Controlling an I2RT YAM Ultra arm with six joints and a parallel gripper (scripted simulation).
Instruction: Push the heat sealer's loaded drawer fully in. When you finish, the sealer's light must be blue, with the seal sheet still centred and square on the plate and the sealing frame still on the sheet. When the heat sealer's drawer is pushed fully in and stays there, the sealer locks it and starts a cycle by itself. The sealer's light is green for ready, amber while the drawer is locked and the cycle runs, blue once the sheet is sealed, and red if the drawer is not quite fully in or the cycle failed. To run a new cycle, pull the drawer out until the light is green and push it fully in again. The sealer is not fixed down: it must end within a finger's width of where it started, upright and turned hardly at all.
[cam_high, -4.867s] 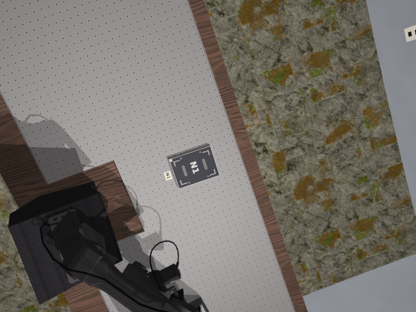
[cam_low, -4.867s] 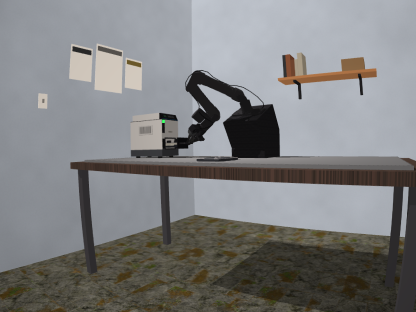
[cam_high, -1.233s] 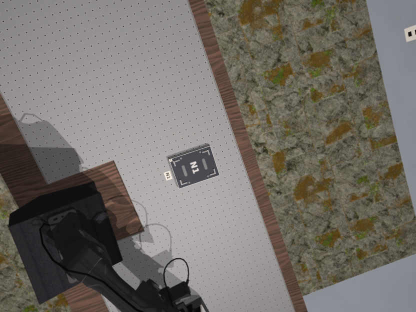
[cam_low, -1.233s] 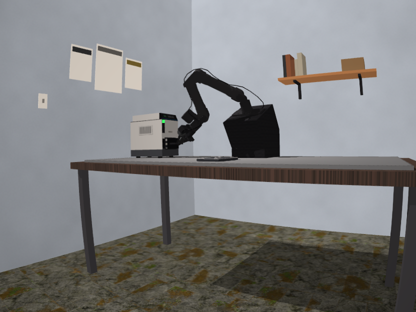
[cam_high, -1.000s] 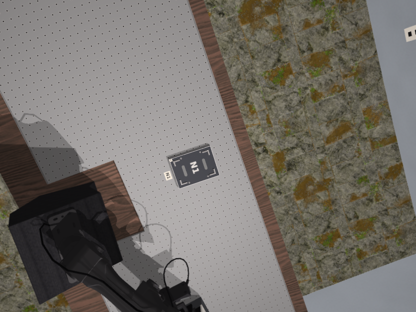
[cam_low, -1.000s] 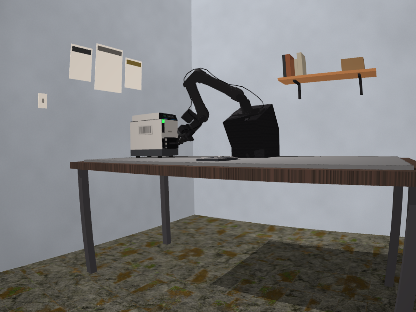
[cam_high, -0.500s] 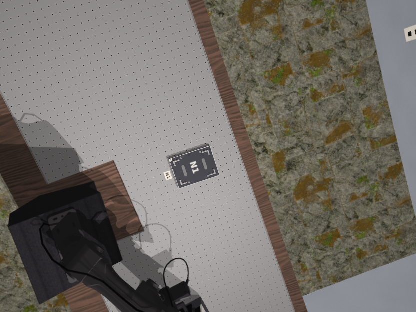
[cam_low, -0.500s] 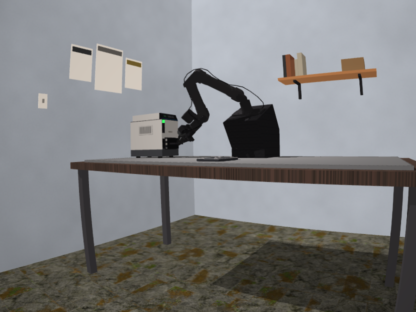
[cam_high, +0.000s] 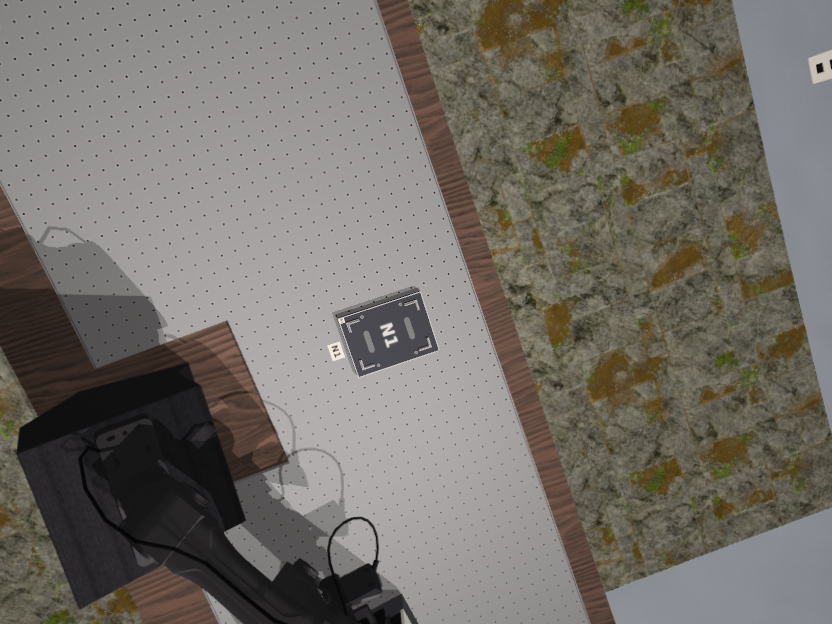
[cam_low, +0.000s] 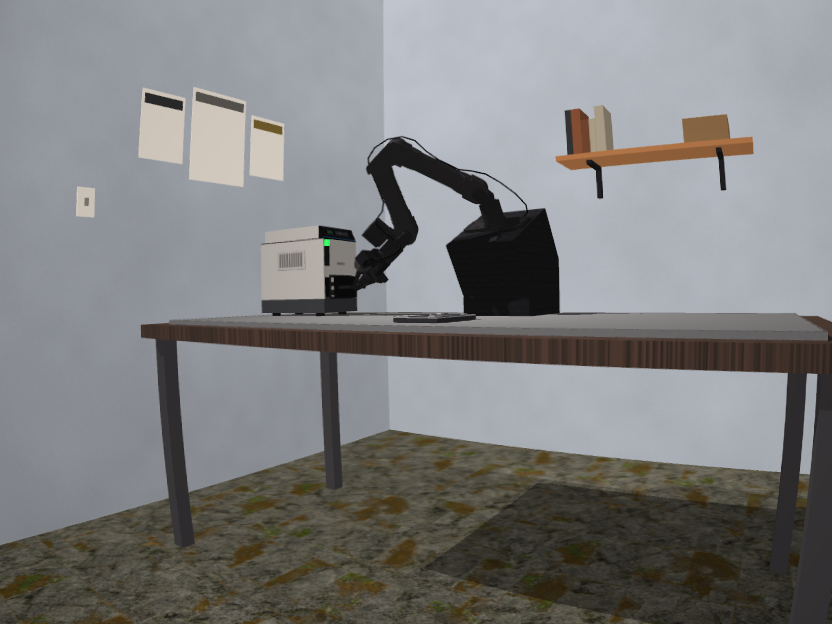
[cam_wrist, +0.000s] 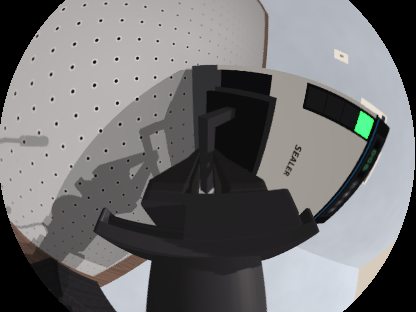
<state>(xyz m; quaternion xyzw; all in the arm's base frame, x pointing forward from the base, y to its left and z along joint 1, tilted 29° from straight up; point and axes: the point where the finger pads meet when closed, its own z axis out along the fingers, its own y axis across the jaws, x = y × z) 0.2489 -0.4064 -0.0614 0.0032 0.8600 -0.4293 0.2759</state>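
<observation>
Right now the sealer drawer is 20 mm ahead of my hand, 100 mm to the right of it and 10 mm below it. From my hand the other things lie so: label tag: 90 mm ahead, 480 mm to the left, 90 mm below.
</observation>
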